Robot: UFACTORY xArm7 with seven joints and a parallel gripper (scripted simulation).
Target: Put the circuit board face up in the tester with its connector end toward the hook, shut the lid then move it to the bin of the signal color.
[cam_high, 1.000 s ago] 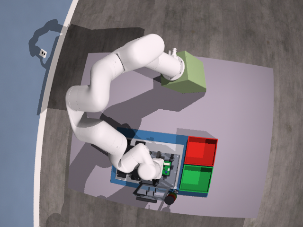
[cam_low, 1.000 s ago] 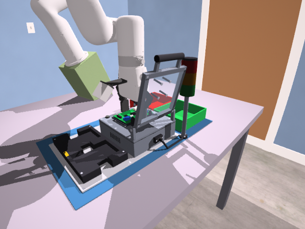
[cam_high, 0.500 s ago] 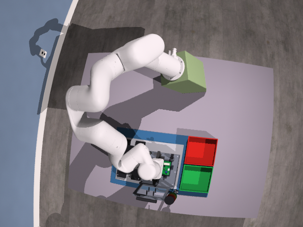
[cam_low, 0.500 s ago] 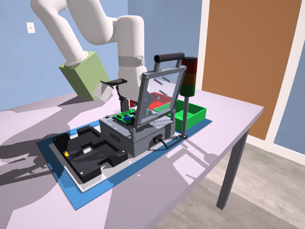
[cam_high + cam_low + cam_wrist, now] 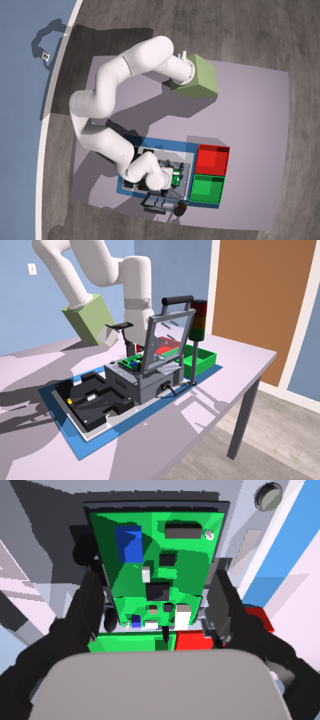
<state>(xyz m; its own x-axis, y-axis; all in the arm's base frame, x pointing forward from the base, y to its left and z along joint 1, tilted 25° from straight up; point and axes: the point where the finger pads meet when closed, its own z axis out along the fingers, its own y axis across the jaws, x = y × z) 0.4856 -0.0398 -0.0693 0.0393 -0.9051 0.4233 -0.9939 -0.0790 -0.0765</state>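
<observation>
My hand is right at the green circuit board. Round my hand: clear lid: 12 cm ahead, 10 cm above; green bin: 4 cm ahead, 20 cm to the left, 6 cm below; plate: 1 cm to the left, 1 cm below.
</observation>
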